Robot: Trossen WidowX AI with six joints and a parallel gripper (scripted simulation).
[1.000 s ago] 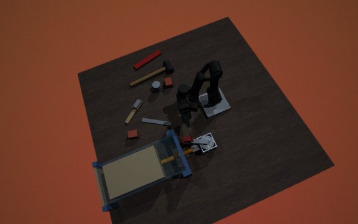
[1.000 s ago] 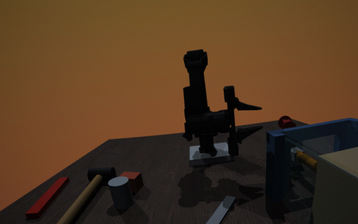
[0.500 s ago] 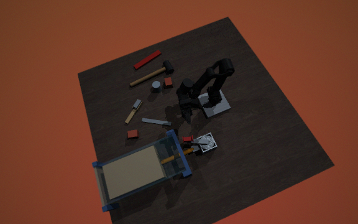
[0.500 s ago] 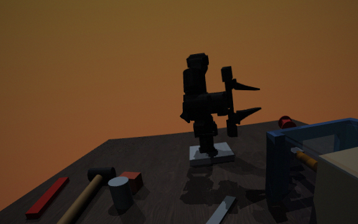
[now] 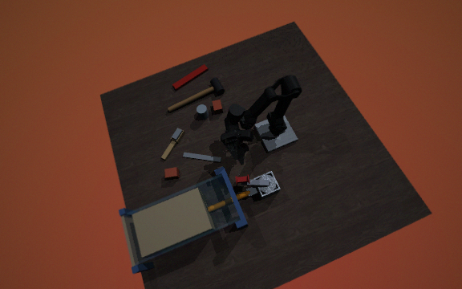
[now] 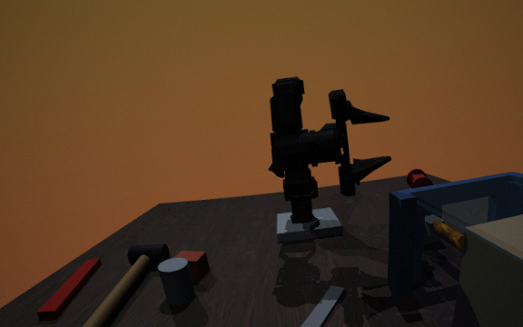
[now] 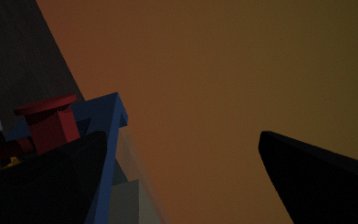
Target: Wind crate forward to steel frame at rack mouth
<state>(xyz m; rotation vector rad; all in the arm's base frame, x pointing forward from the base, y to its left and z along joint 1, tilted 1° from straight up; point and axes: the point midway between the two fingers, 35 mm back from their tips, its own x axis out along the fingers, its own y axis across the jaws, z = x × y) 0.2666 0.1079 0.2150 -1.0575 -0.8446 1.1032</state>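
My gripper tip is 2 cm past the winch handle, 7 cm to the right of it and 13 cm above it. Round my gripper tip: red knob (1 cm ahead, 5 cm to the left, 10 cm below); blue steel frame (8 cm ahead, 9 cm to the left, 13 cm below); winch (10 cm behind, 9 cm to the left, 21 cm below).
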